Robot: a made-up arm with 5 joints.
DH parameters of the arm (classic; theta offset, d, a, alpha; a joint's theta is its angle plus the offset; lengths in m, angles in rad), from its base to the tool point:
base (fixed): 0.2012 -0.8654 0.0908 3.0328
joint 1: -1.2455 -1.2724 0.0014 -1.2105
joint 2: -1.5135 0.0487 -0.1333 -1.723
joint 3: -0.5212 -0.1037 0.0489 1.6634
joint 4: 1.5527 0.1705 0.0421 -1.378
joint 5: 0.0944 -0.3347 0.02 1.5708
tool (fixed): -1.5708 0.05 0 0
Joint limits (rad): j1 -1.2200..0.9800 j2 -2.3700..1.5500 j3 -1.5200..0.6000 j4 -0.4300..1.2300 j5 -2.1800..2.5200
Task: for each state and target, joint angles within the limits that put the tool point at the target. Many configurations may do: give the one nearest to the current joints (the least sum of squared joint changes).
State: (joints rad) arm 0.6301 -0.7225 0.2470 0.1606 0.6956
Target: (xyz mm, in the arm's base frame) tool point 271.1 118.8 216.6
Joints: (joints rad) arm 0.8949 -0.2761 0.4438 0.7144 0.9425
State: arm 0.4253 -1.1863 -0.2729 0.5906 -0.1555
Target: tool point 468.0 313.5 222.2
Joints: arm 0.1087 -1.2069 -0.8139 0.4921 -0.1957
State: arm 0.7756 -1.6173 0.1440 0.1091 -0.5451
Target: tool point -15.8 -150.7 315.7
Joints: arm 0.8735 -1.5949 0.4808 0.2577 -0.5328
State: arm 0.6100 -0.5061 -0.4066 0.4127 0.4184
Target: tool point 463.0 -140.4 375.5
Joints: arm 0.7617 -0.8916 -0.7558 -0.0356 0.2073
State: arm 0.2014 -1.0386 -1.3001 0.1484 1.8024
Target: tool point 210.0 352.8 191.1
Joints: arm -0.1166 -1.0727 -0.4582 1.0195 2.0497
